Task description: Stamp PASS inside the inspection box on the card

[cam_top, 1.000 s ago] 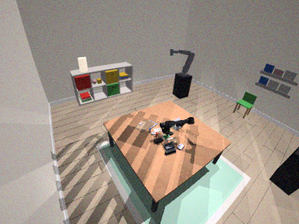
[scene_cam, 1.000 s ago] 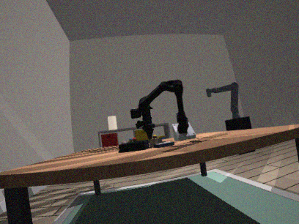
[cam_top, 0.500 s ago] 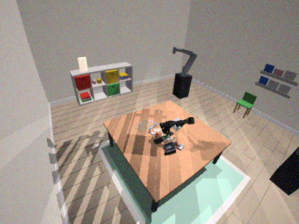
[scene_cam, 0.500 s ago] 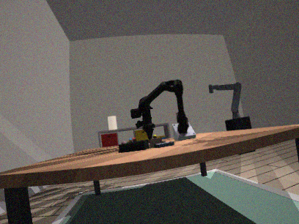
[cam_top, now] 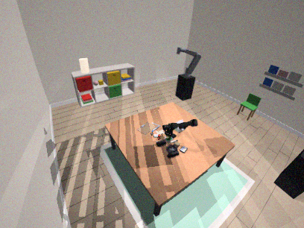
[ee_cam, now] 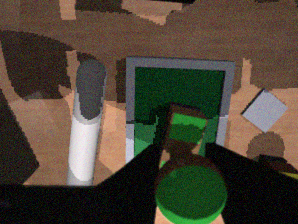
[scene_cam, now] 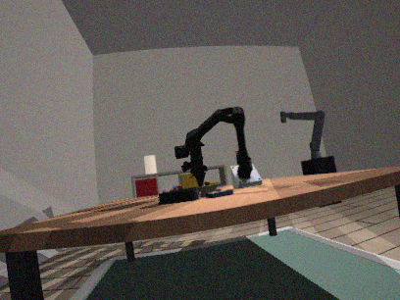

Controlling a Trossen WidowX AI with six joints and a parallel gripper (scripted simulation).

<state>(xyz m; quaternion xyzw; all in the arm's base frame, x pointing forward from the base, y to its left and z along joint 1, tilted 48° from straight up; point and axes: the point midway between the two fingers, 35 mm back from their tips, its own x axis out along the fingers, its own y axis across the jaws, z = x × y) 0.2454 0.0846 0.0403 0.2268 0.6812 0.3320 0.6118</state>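
My gripper tip is right at the PASS stamp. The rest, counted from my gripper tip: green ink pad (30 mm below); white pen (60 mm to the left, 40 mm behind, 30 mm below); grey washer (60 mm to the right, 40 mm below, 10 mm ahead).
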